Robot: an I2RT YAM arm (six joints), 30 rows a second.
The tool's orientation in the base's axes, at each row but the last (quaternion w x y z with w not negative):
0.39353, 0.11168, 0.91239, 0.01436
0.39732, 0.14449, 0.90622, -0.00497
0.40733, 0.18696, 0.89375, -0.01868
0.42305, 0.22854, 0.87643, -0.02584
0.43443, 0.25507, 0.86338, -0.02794
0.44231, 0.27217, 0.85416, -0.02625
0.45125, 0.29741, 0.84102, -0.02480
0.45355, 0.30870, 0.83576, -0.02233
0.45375, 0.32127, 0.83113, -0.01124
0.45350, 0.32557, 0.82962, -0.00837
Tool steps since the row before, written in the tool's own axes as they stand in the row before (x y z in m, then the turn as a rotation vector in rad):
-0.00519, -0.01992, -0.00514, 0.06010, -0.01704, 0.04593
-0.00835, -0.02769, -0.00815, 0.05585, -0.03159, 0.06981
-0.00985, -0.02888, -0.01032, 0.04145, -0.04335, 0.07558
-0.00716, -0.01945, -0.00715, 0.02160, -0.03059, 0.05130
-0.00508, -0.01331, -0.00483, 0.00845, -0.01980, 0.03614
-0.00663, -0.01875, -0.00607, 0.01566, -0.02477, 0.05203
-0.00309, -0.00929, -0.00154, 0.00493, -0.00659, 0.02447
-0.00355, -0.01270, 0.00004, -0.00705, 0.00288, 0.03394
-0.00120, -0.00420, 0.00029, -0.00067, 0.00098, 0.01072
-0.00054, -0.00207, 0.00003, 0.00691, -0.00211, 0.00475
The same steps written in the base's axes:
-0.00409, -0.02021, 0.00498, -0.01014, -0.00651, -0.07659
-0.00785, -0.02768, 0.00867, 0.00589, -0.02451, -0.09141
-0.01164, -0.02807, 0.01069, 0.01456, -0.04110, -0.08607
-0.00959, -0.01840, 0.00710, 0.01290, -0.03142, -0.05367
-0.00724, -0.01237, 0.00457, 0.01323, -0.02343, -0.03233
-0.01060, -0.01714, 0.00512, 0.01927, -0.02901, -0.04851
-0.00472, -0.00863, 0.00120, 0.01272, -0.01065, -0.01978
-0.00537, -0.01204, -0.00037, 0.02961, -0.01194, -0.01380
-0.00161, -0.00405, -0.00040, 0.00880, -0.00290, -0.00553
-0.00091, -0.00193, -0.00019, -0.00021, 0.00055, -0.00863

